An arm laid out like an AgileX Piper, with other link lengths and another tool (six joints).
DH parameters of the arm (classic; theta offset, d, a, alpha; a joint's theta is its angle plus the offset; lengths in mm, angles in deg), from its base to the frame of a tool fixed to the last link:
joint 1: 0 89.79 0 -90
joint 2: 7.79 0 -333.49 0
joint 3: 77.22 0 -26.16 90
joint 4: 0 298.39 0 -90
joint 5: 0 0 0 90
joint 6: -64 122.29 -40.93 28.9
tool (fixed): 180 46.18 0 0
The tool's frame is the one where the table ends.
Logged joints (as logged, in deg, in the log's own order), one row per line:
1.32, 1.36, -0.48, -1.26, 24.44, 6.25
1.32, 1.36, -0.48, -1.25, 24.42, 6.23
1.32, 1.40, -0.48, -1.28, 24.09, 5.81
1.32, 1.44, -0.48, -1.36, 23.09, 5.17
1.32, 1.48, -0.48, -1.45, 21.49, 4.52
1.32, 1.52, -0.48, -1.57, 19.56, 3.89
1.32, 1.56, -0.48, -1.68, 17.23, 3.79
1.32, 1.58, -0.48, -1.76, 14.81, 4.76
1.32, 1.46, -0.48, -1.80, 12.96, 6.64
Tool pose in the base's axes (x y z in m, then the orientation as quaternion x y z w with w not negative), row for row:
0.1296, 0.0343, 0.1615, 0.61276, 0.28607, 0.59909, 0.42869
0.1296, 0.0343, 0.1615, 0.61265, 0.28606, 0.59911, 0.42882
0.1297, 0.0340, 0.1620, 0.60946, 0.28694, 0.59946, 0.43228
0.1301, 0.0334, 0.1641, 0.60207, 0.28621, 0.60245, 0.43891
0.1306, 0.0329, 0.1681, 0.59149, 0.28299, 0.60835, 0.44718
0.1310, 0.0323, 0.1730, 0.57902, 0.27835, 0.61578, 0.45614
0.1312, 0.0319, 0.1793, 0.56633, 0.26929, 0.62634, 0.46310
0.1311, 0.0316, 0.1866, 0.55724, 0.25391, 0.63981, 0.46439
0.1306, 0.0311, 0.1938, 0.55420, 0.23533, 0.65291, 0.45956
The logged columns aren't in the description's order. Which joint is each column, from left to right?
Columns, left to right: joint 1, joint 3, joint 2, joint 6, joint 5, joint 4.
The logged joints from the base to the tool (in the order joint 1, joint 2, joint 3, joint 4, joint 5, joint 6), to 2 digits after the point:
1.32, -0.48, 1.36, 6.25, 24.44, -1.26
1.32, -0.48, 1.36, 6.23, 24.42, -1.25
1.32, -0.48, 1.40, 5.81, 24.09, -1.28
1.32, -0.48, 1.44, 5.17, 23.09, -1.36
1.32, -0.48, 1.48, 4.52, 21.49, -1.45
1.32, -0.48, 1.52, 3.89, 19.56, -1.57
1.32, -0.48, 1.56, 3.79, 17.23, -1.68
1.32, -0.48, 1.58, 4.76, 14.81, -1.76
1.32, -0.48, 1.46, 6.64, 12.96, -1.80

